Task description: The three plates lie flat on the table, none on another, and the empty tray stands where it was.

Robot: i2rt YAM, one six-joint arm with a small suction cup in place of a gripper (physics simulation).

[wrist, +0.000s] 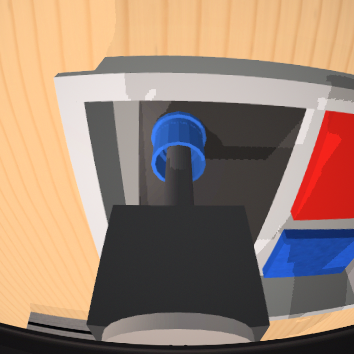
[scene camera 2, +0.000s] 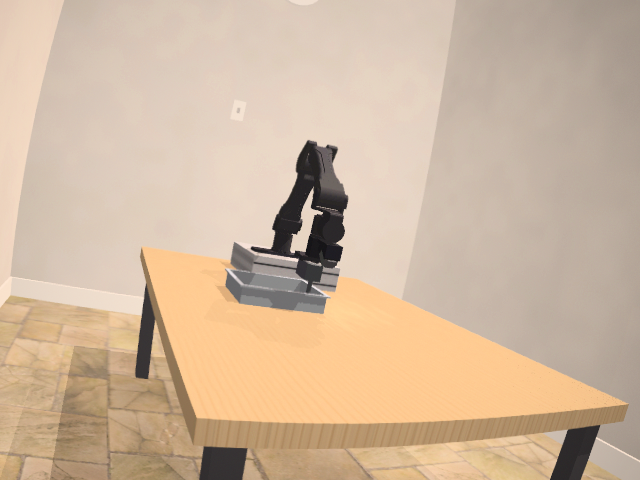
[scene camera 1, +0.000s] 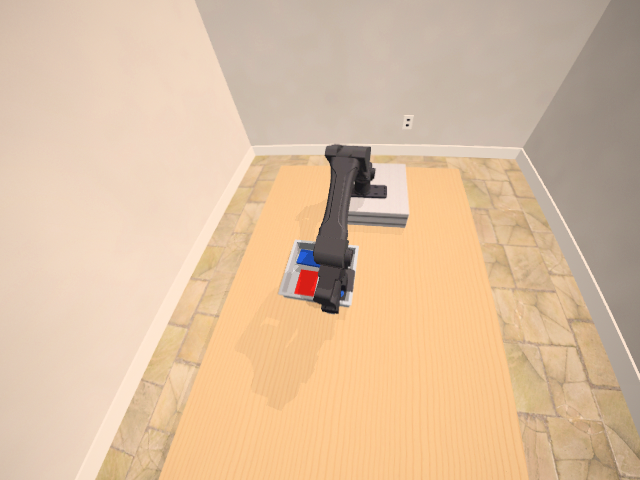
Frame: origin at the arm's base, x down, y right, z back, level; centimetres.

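Seen in the pictures: end effector, tool point: (wrist: 178, 127) (scene camera 2: 304, 307); arm's base, origin of the base link: (scene camera 2: 280, 254) (scene camera 1: 362, 191).
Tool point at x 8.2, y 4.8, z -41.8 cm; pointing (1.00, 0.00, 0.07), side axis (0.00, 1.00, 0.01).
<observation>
Offsets run from my tool point to a thing's top centre. Level surfaces: height alone.
The grey tray @(dx -4.7, dy +7.4, dz +6.4 cm) (scene camera 1: 287, 268) (scene camera 2: 281, 300) (wrist: 200, 85) stands on the table with the three plates lying in it. The black plate @(dx -1.0, dy +2.0, dz +3.5 cm) (wrist: 250, 175) lies in the right part of the tray in scene camera 1, mostly hidden under the arm. The red plate @(dx -1.0, dy +12.0, dz +2.5 cm) (scene camera 1: 306, 282) (wrist: 330, 175) and the blue plate @(dx -1.0, dy +12.8, dz +12.8 cm) (scene camera 1: 307, 257) (wrist: 312, 252) lie beside it. My suction cup (scene camera 1: 342, 293) (wrist: 178, 130) is down inside the tray, on the black plate's top, with suction on. In scene camera 2 the tray's wall hides the cup.
The arm's light grey base block (scene camera 1: 387, 206) (scene camera 2: 279, 266) stands behind the tray, near the back edge of the wooden table @(dx +0.3 cm) (scene camera 1: 413, 335) (scene camera 2: 361, 361). The tray's raised walls surround the cup closely. The arm casts a shadow in front of the tray.
</observation>
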